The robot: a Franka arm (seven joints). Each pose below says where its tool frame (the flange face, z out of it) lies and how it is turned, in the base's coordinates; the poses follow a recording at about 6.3 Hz.
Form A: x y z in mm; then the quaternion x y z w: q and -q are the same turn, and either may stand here.
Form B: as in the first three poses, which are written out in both.
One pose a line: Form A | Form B
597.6 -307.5 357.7 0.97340 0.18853 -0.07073 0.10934 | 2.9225 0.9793 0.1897 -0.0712 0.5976 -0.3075 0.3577
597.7 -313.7 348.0 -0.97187 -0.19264 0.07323 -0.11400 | 2.9131 0.9782 0.1939 -0.0737 0.5977 -0.3137 0.3480
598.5 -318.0 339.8 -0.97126 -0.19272 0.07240 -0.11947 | 2.9021 0.9783 0.1941 -0.0729 0.5985 -0.3180 0.3398
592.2 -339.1 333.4 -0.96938 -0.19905 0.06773 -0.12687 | 2.8872 0.9773 0.2007 -0.0683 0.5922 -0.3391 0.3334
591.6 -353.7 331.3 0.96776 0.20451 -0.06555 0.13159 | 2.8776 0.9763 0.2063 -0.0661 0.5916 -0.3537 0.3313
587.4 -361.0 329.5 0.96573 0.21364 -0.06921 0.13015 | 2.8806 0.9740 0.2155 -0.0698 0.5874 -0.3610 0.3295
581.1 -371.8 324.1 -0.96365 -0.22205 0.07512 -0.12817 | 2.8845 0.9717 0.2239 -0.0757 0.5811 -0.3718 0.3241
